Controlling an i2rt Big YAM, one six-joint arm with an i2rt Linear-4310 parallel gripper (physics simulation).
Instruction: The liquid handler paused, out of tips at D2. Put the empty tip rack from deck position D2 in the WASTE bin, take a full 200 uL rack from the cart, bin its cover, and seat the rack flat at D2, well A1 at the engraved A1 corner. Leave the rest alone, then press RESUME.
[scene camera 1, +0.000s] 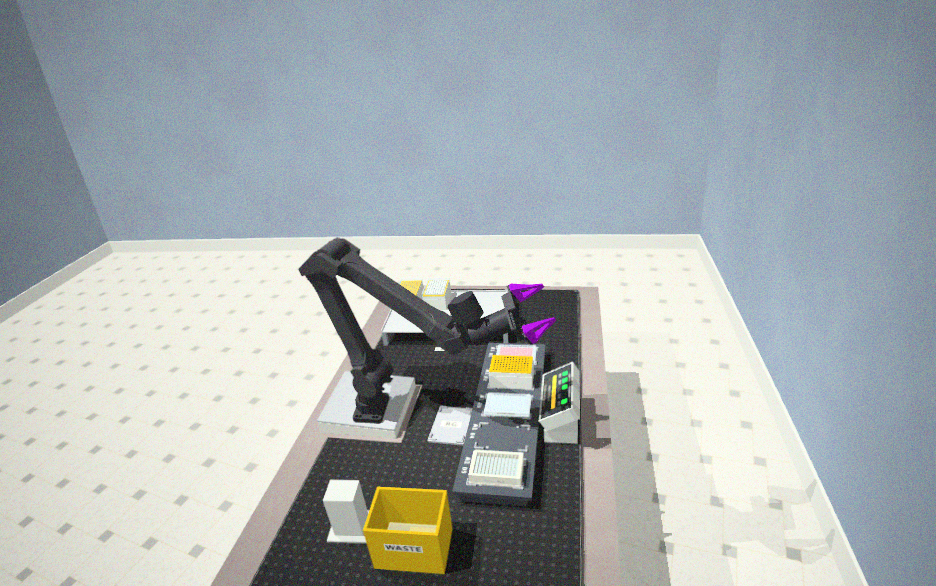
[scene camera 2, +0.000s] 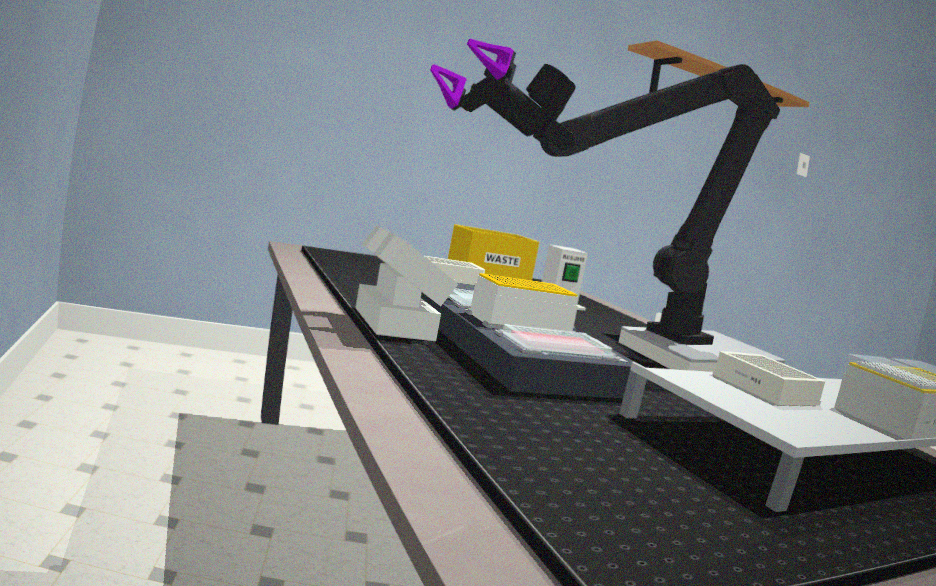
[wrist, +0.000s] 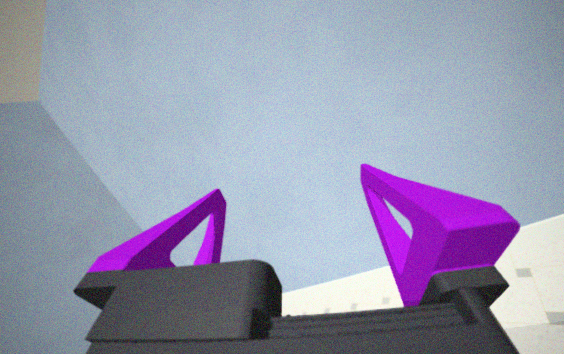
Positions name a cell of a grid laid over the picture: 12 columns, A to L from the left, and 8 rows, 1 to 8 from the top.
Labels:
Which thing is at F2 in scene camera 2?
My gripper.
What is my gripper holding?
Nothing.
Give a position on a yellow WASTE bin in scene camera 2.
At G4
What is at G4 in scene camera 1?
My gripper.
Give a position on a pink plate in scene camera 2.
H5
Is my gripper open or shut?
Open.

